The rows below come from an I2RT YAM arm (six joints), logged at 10 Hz.
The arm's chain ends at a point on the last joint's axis. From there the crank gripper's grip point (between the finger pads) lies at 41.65 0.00 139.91 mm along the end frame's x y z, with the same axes.
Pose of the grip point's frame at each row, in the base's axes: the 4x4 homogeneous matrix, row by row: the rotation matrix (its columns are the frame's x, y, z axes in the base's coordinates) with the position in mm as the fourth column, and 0 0 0 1 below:
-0.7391, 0.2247, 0.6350, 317.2; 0.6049, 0.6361, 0.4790, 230.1; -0.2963, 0.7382, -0.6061, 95.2; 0, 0, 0, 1
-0.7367, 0.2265, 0.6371, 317.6; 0.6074, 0.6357, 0.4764, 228.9; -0.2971, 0.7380, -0.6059, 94.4; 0, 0, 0, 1
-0.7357, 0.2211, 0.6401, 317.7; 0.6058, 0.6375, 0.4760, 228.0; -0.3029, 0.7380, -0.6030, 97.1; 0, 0, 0, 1
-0.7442, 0.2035, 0.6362, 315.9; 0.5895, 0.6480, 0.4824, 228.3; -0.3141, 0.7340, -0.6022, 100.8; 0, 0, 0, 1
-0.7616, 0.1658, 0.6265, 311.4; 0.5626, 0.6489, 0.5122, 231.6; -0.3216, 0.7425, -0.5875, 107.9; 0, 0, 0, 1
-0.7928, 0.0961, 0.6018, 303.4; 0.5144, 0.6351, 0.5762, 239.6; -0.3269, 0.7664, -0.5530, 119.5; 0, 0, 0, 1
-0.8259, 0.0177, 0.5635, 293.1; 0.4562, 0.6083, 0.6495, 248.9; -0.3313, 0.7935, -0.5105, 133.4; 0, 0, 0, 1
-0.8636, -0.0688, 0.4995, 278.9; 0.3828, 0.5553, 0.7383, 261.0; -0.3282, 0.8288, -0.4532, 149.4; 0, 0, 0, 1
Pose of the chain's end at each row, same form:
-0.7391, 0.2247, 0.6350, 259.1; 0.6049, 0.6361, 0.4790, 137.9; -0.2963, 0.7382, -0.6061, 192.3; 0, 0, 0, 1
-0.7367, 0.2265, 0.6371, 259.1; 0.6074, 0.6357, 0.4764, 136.9; -0.2971, 0.7380, -0.6059, 191.5; 0, 0, 0, 1
-0.7357, 0.2211, 0.6401, 258.8; 0.6058, 0.6375, 0.4760, 136.2; -0.3029, 0.7380, -0.6030, 194.1; 0, 0, 0, 1
-0.7442, 0.2035, 0.6362, 257.9; 0.5895, 0.6480, 0.4824, 136.3; -0.3141, 0.7340, -0.6022, 198.1; 0, 0, 0, 1
-0.7616, 0.1658, 0.6265, 255.5; 0.5626, 0.6489, 0.5122, 136.5; -0.3216, 0.7425, -0.5875, 203.5; 0, 0, 0, 1
-0.7928, 0.0961, 0.6018, 252.2; 0.5144, 0.6351, 0.5762, 137.6; -0.3269, 0.7664, -0.5530, 210.5; 0, 0, 0, 1
-0.8259, 0.0177, 0.5635, 248.7; 0.4562, 0.6083, 0.6495, 139.0; -0.3313, 0.7935, -0.5105, 218.6; 0, 0, 0, 1
-0.8636, -0.0688, 0.4995, 245.0; 0.3828, 0.5553, 0.7383, 141.8; -0.3282, 0.8288, -0.4532, 226.5; 0, 0, 0, 1

